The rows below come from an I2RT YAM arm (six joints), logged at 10 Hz.
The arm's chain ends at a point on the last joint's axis. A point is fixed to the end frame.
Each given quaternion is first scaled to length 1.
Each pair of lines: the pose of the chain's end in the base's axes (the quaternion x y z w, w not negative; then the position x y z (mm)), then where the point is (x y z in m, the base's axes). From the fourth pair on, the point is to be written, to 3 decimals.
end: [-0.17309 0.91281 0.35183 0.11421 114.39 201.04 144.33]
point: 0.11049 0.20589 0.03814
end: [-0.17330 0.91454 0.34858 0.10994 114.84 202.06 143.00]
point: 0.11019 0.20598 0.03680
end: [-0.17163 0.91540 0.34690 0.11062 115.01 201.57 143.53]
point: 0.11043 0.20518 0.03732
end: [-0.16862 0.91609 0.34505 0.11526 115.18 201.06 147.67]
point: 0.111 0.205 0.041
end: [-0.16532 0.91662 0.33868 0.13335 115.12 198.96 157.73]
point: 0.115 0.202 0.051
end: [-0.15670 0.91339 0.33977 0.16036 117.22 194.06 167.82]
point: 0.122 0.199 0.062
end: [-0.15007 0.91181 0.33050 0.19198 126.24 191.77 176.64]
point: 0.137 0.196 0.071
